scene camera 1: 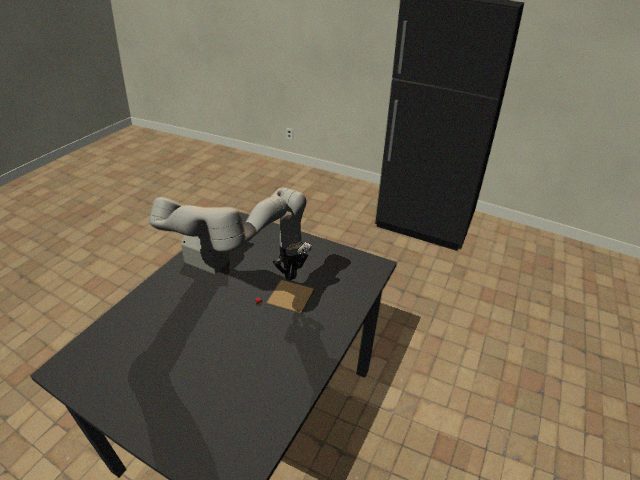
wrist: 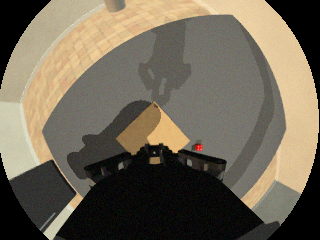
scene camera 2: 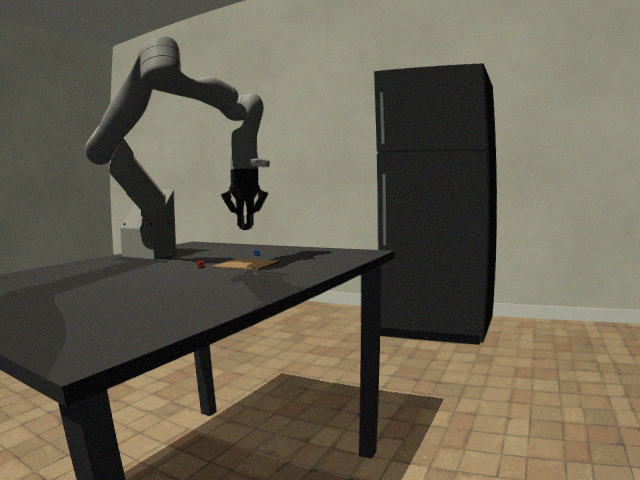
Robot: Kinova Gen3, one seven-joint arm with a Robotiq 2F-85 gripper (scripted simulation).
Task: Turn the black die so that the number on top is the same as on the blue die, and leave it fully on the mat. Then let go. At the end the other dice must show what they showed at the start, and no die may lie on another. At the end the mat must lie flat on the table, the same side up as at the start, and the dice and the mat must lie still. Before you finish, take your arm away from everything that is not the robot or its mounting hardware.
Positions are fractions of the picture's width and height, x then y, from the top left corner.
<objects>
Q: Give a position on a tan mat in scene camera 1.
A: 0.45, 0.62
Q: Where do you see a tan mat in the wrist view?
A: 0.48, 0.53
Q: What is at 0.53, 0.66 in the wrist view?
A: My gripper.
</objects>
